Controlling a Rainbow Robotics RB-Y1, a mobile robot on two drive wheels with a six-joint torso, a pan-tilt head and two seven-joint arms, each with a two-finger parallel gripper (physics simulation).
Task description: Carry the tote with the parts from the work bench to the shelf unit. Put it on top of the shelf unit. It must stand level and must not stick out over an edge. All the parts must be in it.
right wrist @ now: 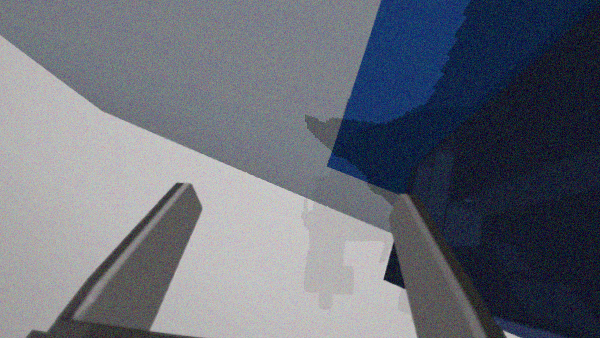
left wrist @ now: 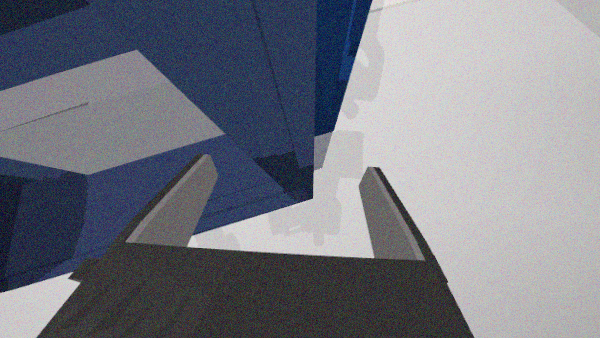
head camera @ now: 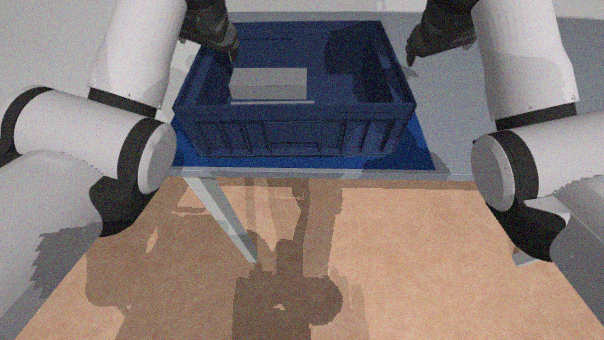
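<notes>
The dark blue tote stands upright on a blue mat on the grey work bench. A grey block lies in its left half. A thin pale strip of a part shows behind the front wall, which hides the rest. My left gripper is open and empty, above the tote's left side near a far corner. My right gripper is open and empty, beside the tote's right wall. The shelf unit does not show.
The bench's front edge runs in front of the tote, with a slanting bench leg below it. The tan floor lies in front. The bench top extends to the right of the tote, under the right arm.
</notes>
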